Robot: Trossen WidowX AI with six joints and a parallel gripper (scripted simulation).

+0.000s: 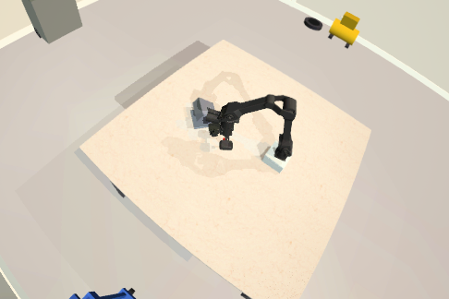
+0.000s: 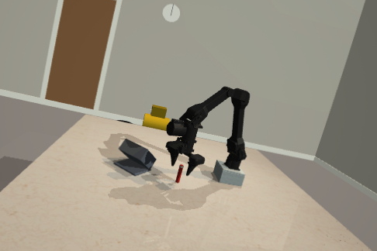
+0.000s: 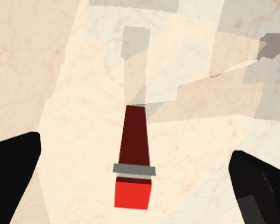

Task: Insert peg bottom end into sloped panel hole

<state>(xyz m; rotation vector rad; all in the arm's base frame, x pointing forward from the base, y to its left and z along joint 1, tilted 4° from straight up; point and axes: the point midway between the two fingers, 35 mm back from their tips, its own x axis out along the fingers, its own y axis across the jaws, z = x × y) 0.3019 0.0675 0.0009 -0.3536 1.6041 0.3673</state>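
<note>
My gripper tip is now right at the red square peg. From my gripper tip the other things lie so: sloped grey panel 17 cm ahead, 12 cm to the right, 1 cm above.
</note>
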